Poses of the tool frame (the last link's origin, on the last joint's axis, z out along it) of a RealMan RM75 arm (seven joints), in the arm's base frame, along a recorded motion.
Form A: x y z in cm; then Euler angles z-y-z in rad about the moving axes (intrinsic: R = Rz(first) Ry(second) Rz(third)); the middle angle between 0 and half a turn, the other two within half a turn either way.
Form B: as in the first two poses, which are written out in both.
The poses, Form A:
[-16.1 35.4 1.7 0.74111 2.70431 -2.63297]
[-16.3 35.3 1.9 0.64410 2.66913 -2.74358]
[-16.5 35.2 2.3 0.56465 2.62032 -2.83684]
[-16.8 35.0 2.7 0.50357 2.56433 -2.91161]
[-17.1 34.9 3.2 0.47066 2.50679 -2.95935]
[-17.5 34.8 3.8 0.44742 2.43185 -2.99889]
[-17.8 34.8 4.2 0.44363 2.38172 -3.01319]
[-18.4 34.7 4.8 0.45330 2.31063 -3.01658]
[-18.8 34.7 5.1 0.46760 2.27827 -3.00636]
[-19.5 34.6 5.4 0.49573 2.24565 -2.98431]
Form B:
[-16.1 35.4 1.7 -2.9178 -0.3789 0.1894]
[-16.3 35.3 1.9 -2.9460 -0.4329 0.2030]
[-16.5 35.2 2.3 -2.9710 -0.4950 0.2167]
[-16.8 35.0 2.7 -2.9942 -0.5602 0.2311]
[-17.1 34.9 3.2 -3.0089 -0.6227 0.2457]
[-17.5 34.8 3.8 -3.0200 -0.7010 0.2602]
[-17.8 34.8 4.2 -3.0205 -0.7521 0.2674]
[-18.4 34.7 4.8 -3.0058 -0.8225 0.2690]
[-18.8 34.7 5.1 -2.9852 -0.8527 0.2612]
[-19.5 34.6 5.4 -2.9483 -0.8807 0.2471]

